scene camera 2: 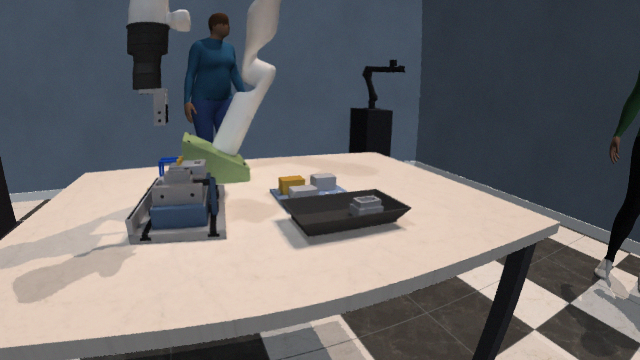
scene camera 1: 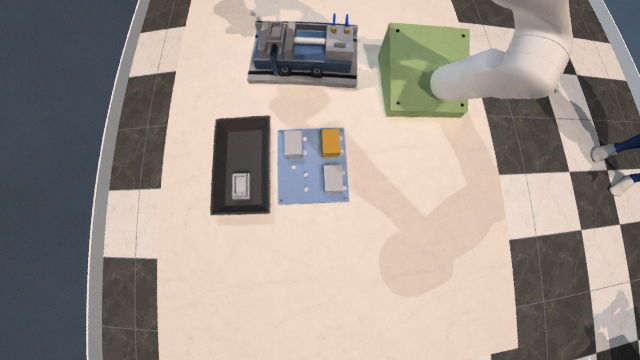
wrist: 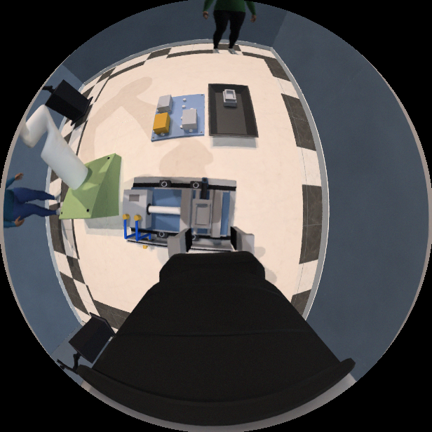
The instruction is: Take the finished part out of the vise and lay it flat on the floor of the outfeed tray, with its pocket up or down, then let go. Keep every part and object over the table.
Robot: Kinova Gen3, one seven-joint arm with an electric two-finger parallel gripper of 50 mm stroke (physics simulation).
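Frame: origin at the arm's base, x ahead, y left, z up, level; millimetres.
Seen in the pictures: gripper, fingertip midpoint: (scene camera 2: pixel 161 124); arm's base, origin of the base link: (scene camera 2: pixel 223 150) (scene camera 1: pixel 446 83).
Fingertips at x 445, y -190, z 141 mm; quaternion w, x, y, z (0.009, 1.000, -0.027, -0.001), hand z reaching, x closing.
Note:
Offsets run from my fingertips to a thing's middle.
The finished part @(dx -17, dy +24, dz -115 mm) (scene camera 1: pixel 275 33) (scene camera 2: pixel 178 174) (wrist: pixel 202 213) is a grey block with a rectangular pocket facing up, between the jaws of the blue and grey vise @(dx -86, dy +32, dz -163 mm) (scene camera 1: pixel 310 51) (scene camera 2: pixel 179 215) (wrist: pixel 166 195). The black outfeed tray (scene camera 1: pixel 245 150) (scene camera 2: pixel 320 220) (wrist: pixel 232 120) has sloping walls. Another grey part @(dx +94, dy +398, dz -183 mm) (scene camera 1: pixel 241 186) (scene camera 2: pixel 366 205) (wrist: pixel 229 96) lies in it toward one end, pocket up. My gripper (scene camera 2: pixel 160 114) (wrist: pixel 210 235) is open and empty, pointing down, high above the vise. It does not show in scene camera 1.
A blue plate @(dx -77, dy +357, dz -209 mm) (scene camera 1: pixel 290 192) (wrist: pixel 172 135) with two grey blocks, an orange block @(dx -126, dy +314, dz -187 mm) (scene camera 1: pixel 330 142) (scene camera 2: pixel 291 184) (wrist: pixel 161 123) and white pins lies beside the tray. Blue hooked tubes (wrist: pixel 131 230) rise from one end of the vise. The green arm base (scene camera 1: pixel 425 107) (scene camera 2: pixel 225 170) (wrist: pixel 107 185) stands beyond that end.

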